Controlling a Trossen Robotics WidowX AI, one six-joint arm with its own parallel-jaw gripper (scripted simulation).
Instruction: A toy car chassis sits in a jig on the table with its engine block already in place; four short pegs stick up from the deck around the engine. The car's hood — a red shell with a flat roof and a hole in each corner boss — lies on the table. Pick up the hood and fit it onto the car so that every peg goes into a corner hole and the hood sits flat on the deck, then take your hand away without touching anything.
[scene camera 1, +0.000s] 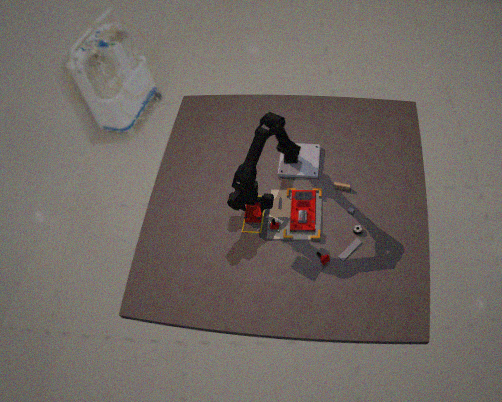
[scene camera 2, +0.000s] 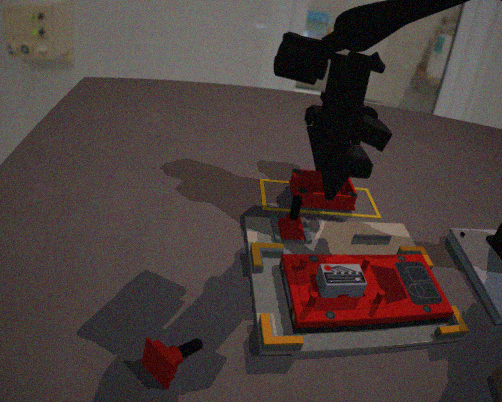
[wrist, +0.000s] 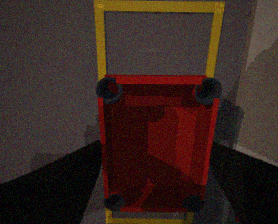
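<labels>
There is a red hood (scene camera 2: 308, 184) here, and my gripper (scene camera 2: 324, 186) carries the red hood.
</labels>
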